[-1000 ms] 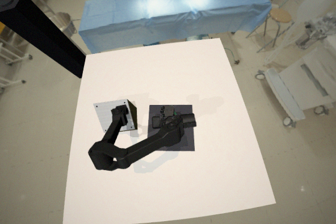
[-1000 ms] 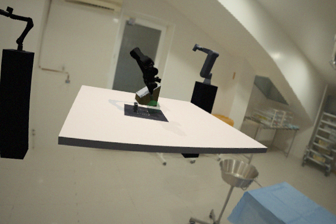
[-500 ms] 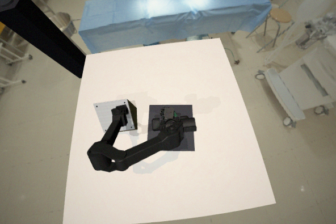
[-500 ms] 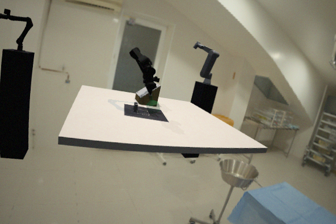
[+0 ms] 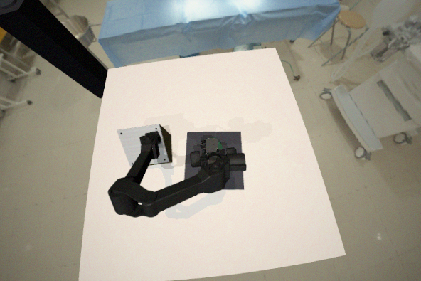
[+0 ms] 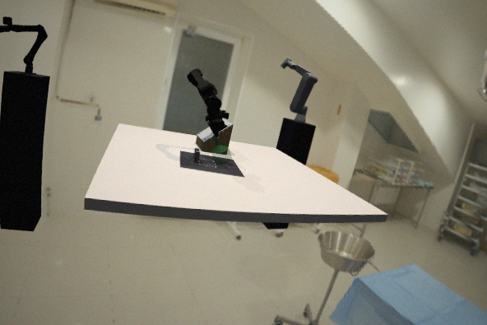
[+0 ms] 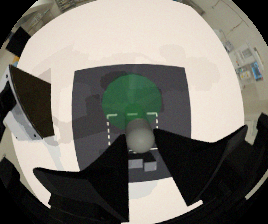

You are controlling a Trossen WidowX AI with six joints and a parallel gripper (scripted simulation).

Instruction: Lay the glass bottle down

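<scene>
The green glass bottle lies 5 cm below my gripper tip and 2 cm to the left of it. Round my gripper tip: dark mat: 15 cm below.
</scene>
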